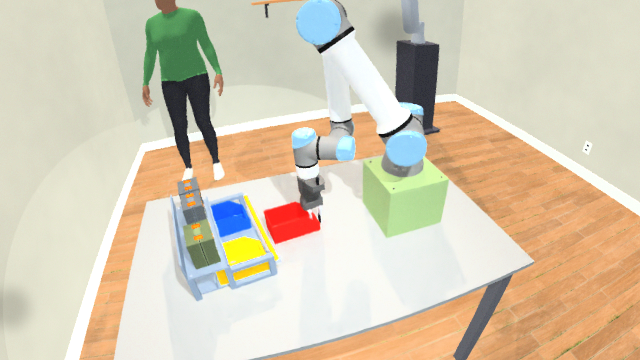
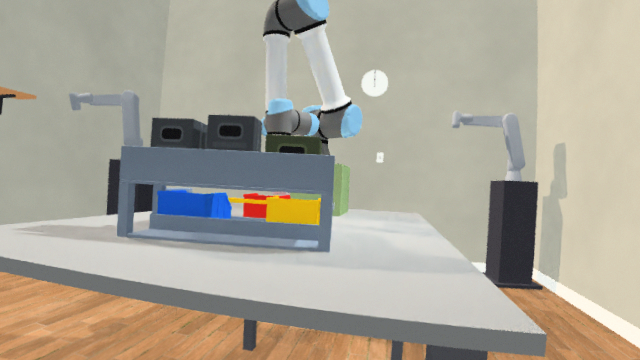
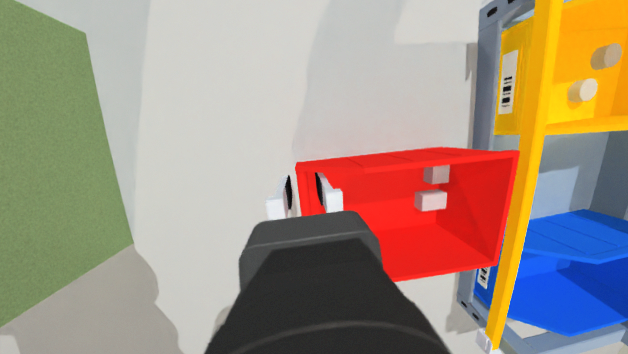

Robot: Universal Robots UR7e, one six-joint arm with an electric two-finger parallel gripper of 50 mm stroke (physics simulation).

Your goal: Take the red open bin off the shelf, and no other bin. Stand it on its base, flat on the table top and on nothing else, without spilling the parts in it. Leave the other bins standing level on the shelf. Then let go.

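Places are measured from the arm's base along level axes (x back, y left, z down), in centimetres.
Pixels of known places: gripper, fingertip midpoint: [image 1: 316, 222] [image 3: 303, 183].
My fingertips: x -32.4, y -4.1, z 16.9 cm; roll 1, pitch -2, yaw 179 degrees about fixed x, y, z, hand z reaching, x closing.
Behind a point stands the place of what it marks.
The red open bin [image 1: 290, 226] {x -42.5, y -1.9, z 13.1 cm} [image 2: 255, 206] {x -49.0, y -8.6, z 14.4 cm} [image 3: 425, 247] {x -44.4, y -11.6, z 14.4 cm} is off the shelf and looks upright and flat on the table top in front of it. Two pale blocks [image 3: 431, 200] {x -46.7, y -7.6, z 17.1 cm} lie inside it. My gripper [image 1: 315, 217] {x -32.4, y -4.1, z 16.9 cm} [image 3: 303, 183] {x -32.4, y -4.1, z 16.9 cm} is partly open with nothing held. Its fingers stand on either side of the bin's wall farthest from the shelf, one inside and one outside, with a gap on both sides. The blue bin [image 1: 231, 226] {x -61.7, y -12.9, z 14.9 cm} [image 2: 185, 204] {x -71.8, y -16.4, z 13.1 cm} [image 3: 550, 295] {x -63.7, y -22.5, z 14.8 cm} and the yellow bin [image 1: 243, 250] {x -60.1, y -0.3, z 16.1 cm} [image 2: 293, 211] {x -70.6, y 5.3, z 13.1 cm} [image 3: 512, 120] {x -54.2, y 0.5, z 16.1 cm} look level on the shelf [image 1: 272, 267] {x -53.4, y 11.9, z 15.0 cm} [image 2: 225, 167] {x -79.9, y -5.2, z 5.6 cm} [image 3: 487, 75] {x -52.4, y 5.3, z 17.6 cm}.
A yellow bar [image 1: 260, 225] {x -52.0, y -5.9, z 12.3 cm} [image 3: 527, 175] {x -51.7, y -4.1, z 12.4 cm} runs along the shelf front, close to the red bin. Dark boxes [image 1: 194, 207] {x -71.1, y -2.4, z -4.2 cm} [image 2: 233, 134] {x -75.3, y -5.9, z -0.7 cm} and an olive box [image 1: 202, 250] {x -71.7, y 10.2, z 2.1 cm} [image 2: 292, 142] {x -75.9, y 5.4, z 0.4 cm} stand on the shelf's upper level. The green robot base block [image 1: 415, 207] {x -3.0, y 13.6, z 8.2 cm} [image 3: 55, 150] {x -11.8, y 1.6, z 14.6 cm} is opposite. A person [image 1: 177, 47] stands behind the table.
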